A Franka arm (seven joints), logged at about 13 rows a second.
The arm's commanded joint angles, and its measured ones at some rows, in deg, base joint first. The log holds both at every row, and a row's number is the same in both.
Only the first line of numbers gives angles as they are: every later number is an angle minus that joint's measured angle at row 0.
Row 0, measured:
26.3, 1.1, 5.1, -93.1, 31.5, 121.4, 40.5
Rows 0 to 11, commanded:
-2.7, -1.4, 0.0, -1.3, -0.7, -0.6, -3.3
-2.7, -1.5, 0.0, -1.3, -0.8, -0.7, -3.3
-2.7, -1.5, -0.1, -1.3, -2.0, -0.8, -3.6
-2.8, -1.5, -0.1, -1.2, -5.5, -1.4, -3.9
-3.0, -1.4, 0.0, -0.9, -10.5, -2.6, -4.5
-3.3, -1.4, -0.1, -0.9, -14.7, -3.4, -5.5
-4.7, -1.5, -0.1, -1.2, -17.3, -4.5, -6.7
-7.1, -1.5, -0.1, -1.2, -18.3, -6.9, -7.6
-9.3, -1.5, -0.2, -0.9, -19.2, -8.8, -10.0
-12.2, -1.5, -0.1, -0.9, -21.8, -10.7, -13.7
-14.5, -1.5, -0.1, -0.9, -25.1, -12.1, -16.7
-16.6, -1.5, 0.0, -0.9, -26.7, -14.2, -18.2
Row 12, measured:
-12.8, -0.6, -0.7, -0.2, -23.5, -11.4, -14.3
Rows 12 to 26, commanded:
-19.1, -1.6, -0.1, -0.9, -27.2, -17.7, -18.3
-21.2, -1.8, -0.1, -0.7, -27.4, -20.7, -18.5
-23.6, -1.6, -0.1, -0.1, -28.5, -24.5, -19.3
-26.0, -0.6, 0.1, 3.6, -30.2, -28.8, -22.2
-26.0, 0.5, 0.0, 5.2, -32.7, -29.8, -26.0
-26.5, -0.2, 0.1, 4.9, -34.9, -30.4, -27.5
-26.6, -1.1, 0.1, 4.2, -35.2, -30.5, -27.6
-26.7, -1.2, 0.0, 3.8, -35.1, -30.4, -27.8
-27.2, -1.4, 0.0, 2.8, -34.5, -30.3, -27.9
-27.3, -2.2, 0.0, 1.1, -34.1, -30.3, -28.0
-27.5, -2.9, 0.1, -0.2, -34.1, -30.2, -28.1
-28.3, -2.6, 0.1, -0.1, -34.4, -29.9, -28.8
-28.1, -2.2, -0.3, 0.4, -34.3, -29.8, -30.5
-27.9, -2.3, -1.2, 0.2, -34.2, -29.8, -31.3
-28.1, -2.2, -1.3, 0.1, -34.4, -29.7, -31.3
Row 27, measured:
-26.9, -1.1, -1.5, 1.6, -33.7, -30.2, -29.2
